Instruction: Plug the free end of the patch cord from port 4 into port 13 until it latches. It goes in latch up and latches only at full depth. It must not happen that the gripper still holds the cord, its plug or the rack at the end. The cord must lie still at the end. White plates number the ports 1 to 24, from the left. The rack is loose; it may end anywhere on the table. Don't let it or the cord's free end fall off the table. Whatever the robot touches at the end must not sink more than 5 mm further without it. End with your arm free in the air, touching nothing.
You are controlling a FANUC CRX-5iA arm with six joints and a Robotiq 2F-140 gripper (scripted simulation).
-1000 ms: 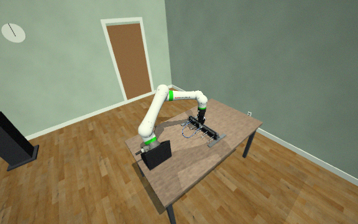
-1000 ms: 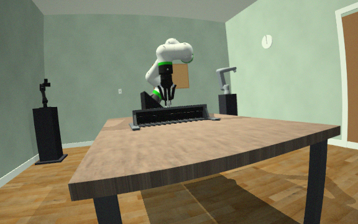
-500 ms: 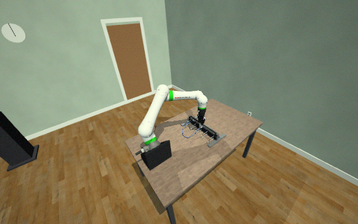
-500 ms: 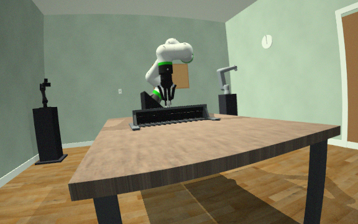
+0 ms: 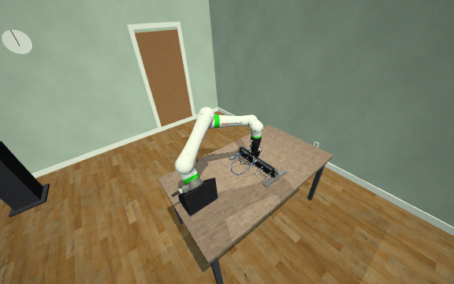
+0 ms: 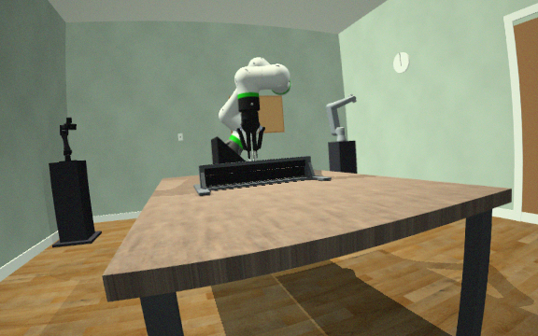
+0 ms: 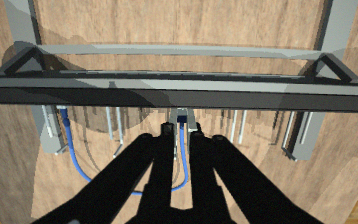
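Right now my hand is 30 mm above the free end of patch cord and 10 mm short of it.
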